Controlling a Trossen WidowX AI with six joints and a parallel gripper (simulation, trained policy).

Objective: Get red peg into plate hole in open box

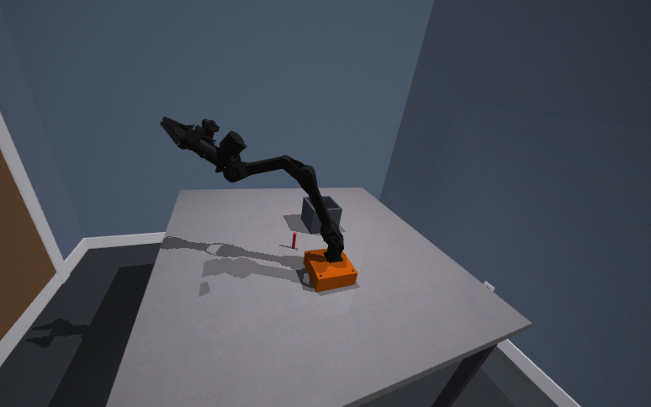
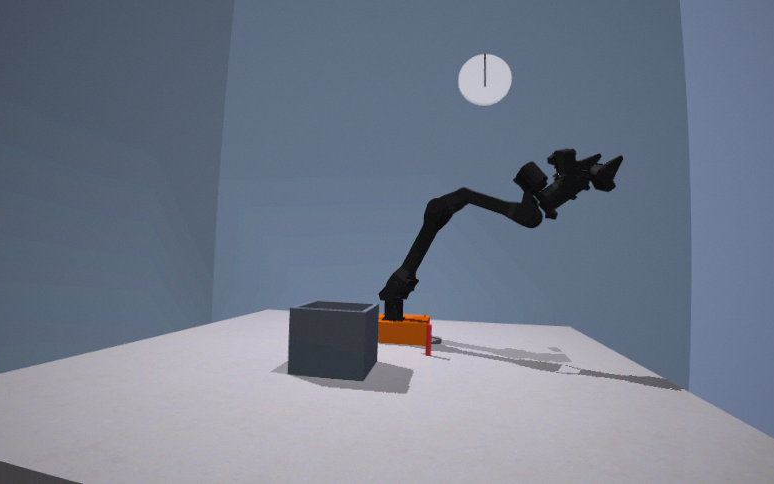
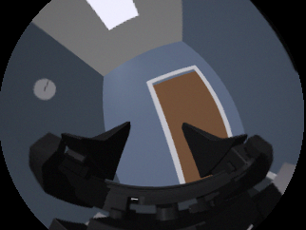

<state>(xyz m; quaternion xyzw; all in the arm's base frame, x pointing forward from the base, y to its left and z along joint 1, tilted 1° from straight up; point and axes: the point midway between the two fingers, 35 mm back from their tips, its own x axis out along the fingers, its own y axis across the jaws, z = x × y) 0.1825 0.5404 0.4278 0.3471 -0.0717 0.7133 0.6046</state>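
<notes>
Now: the red peg 48 cm below my gripper tip, 44 cm to the right of it and 2 cm behind it. Also, from my gripper tip: plate 64 cm to the right, 47 cm below, 16 cm ahead.
</notes>
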